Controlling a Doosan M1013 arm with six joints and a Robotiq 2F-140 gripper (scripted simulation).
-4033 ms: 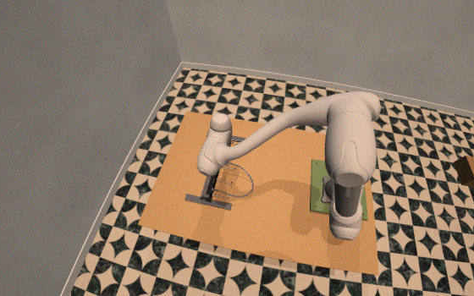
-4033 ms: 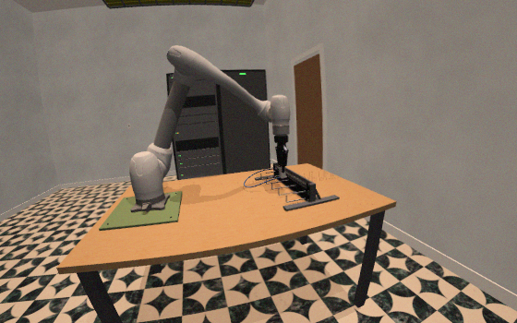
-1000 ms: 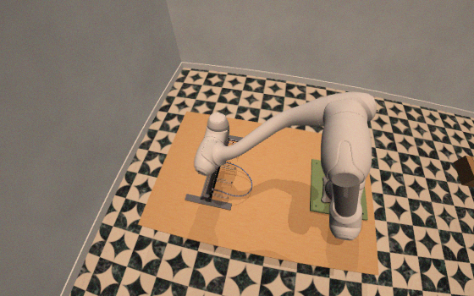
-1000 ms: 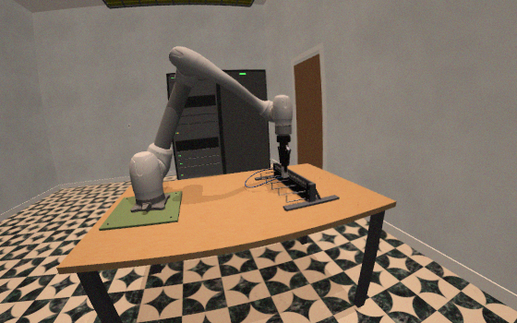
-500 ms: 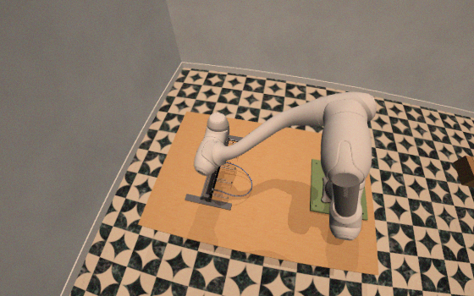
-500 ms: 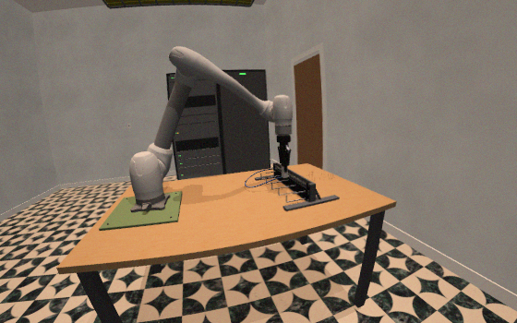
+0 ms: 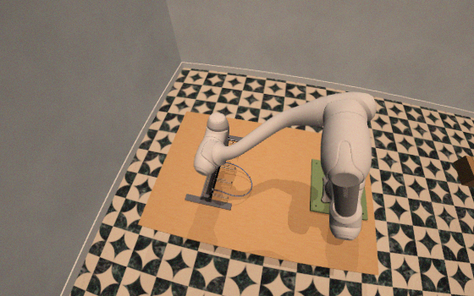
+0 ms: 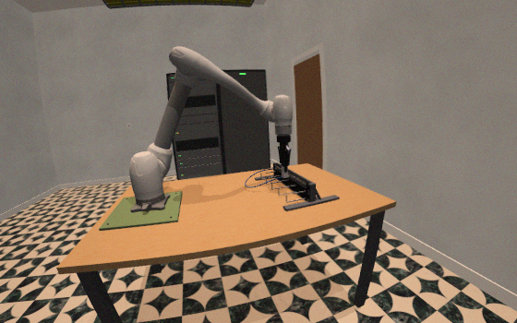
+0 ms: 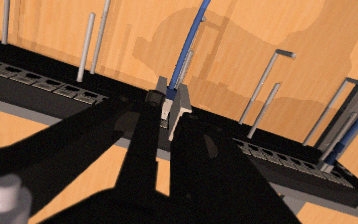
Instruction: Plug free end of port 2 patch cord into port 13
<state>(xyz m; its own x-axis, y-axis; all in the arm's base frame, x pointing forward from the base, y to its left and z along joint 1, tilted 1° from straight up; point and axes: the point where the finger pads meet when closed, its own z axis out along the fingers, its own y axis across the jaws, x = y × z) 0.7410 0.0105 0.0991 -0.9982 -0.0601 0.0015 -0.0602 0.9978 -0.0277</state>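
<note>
Right now my hand is 1 cm short of the cord end and 3 cm above it.
</note>
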